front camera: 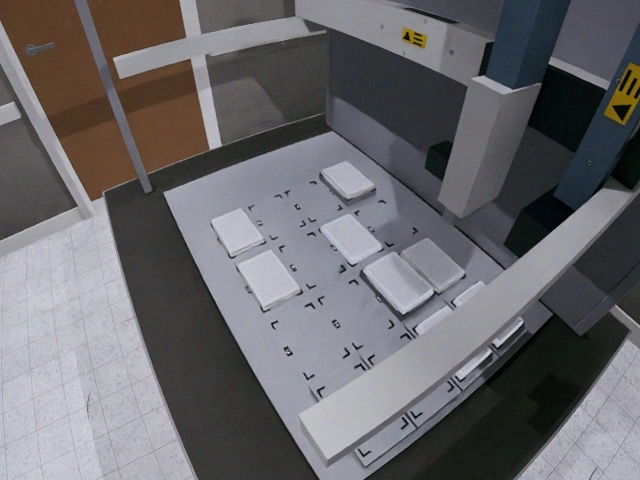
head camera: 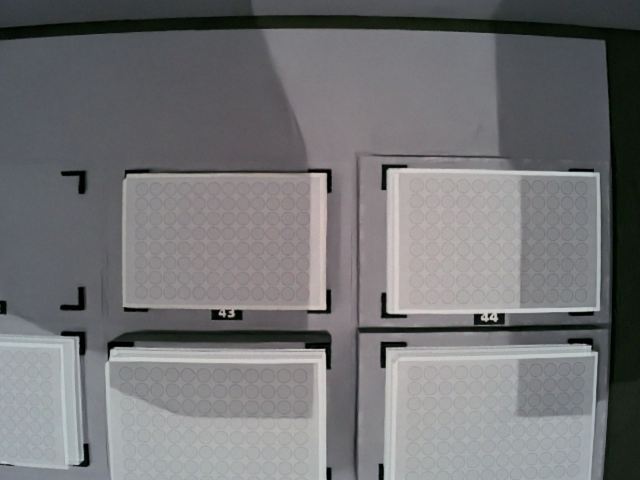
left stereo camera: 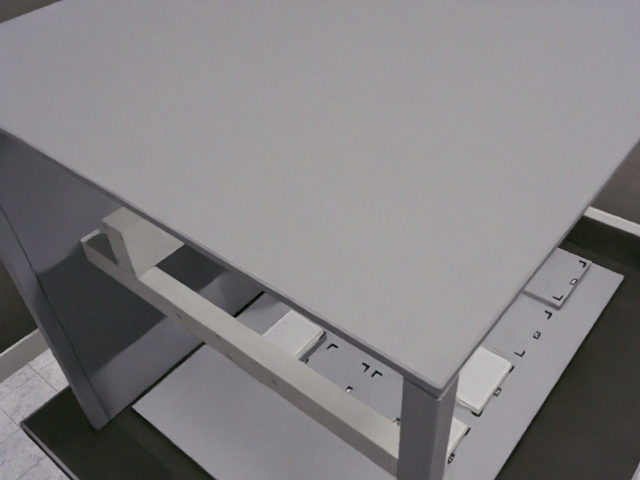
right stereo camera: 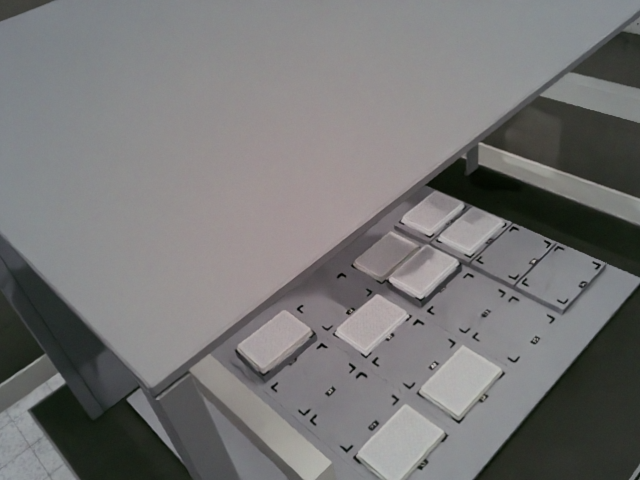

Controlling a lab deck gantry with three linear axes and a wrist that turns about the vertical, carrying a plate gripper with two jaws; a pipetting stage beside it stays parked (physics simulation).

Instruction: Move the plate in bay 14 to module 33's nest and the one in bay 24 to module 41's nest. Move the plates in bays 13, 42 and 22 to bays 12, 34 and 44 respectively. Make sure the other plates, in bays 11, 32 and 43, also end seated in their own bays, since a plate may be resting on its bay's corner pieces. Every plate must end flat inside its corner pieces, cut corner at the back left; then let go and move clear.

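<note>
I can see a plate (head camera: 166, 406). There is a plate (right stereo camera: 265, 348) and a plate (right stereo camera: 465, 377) in my sight too, and along with them I see a grey top panel (left stereo camera: 399, 180).
</note>
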